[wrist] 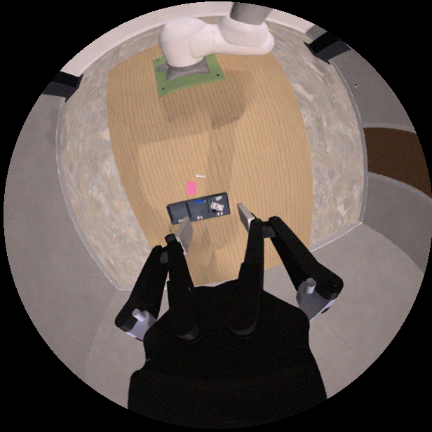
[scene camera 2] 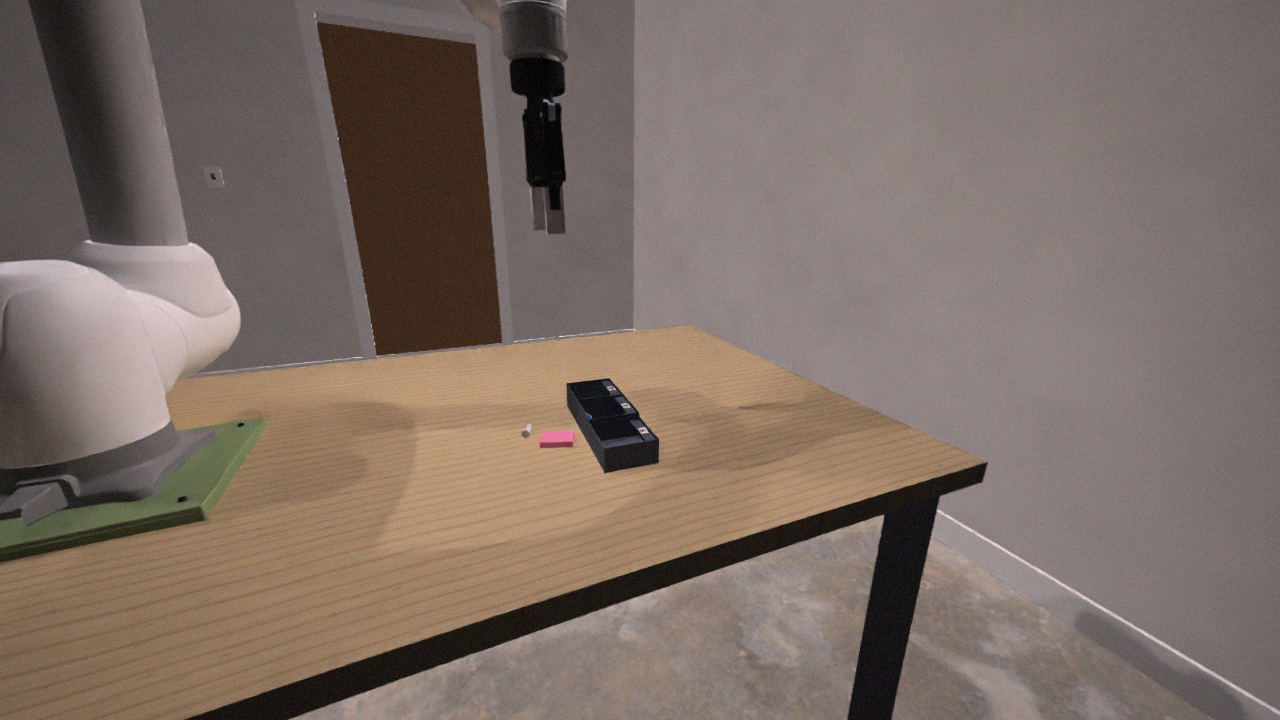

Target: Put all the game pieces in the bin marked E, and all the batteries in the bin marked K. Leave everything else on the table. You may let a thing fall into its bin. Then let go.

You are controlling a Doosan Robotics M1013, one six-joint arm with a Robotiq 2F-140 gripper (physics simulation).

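Where they show: gripper, between the fingertips: (scene camera 2: 548,231); arm's base, origin of its link: (scene camera 2: 101,475).
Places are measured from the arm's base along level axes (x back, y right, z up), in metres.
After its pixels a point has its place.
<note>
A dark three-part bin block (scene camera 2: 630,454) @(z 0.007, x -0.676, y 0.178 m) stands on the table. Its labels are too small to read surely. In the wrist view, its right compartment (wrist: 226,203) holds a white domino-like game piece (wrist: 217,206), a small white piece (wrist: 218,198) and something dark. Its middle compartment (wrist: 198,210) holds a blue battery (wrist: 199,201) against the wall. Its left compartment (wrist: 178,211) shows no piece. My gripper (scene camera 2: 548,227) @(z 0.308, x -0.602, y -0.019 m) (wrist: 214,217) is partly open with nothing between the fingers, high above the table and apart from the bins.
A pink block (scene camera 2: 556,439) @(z -0.005, x -0.585, y 0.075 m) (wrist: 191,188) lies on the table (scene camera 2: 447,501) @(z -0.015, x -0.426, y 0.183 m) (wrist: 265,150) beside the bins, on the robot base's side. A small pale bolt-like thing (scene camera 2: 526,430) @(z -0.002, x -0.542, y 0.034 m) (wrist: 200,176) lies near it. The green base plate (scene camera 2: 192,488) @(z 0.004, x -0.128, y 0.082 m) (wrist: 166,89) is farther off.
</note>
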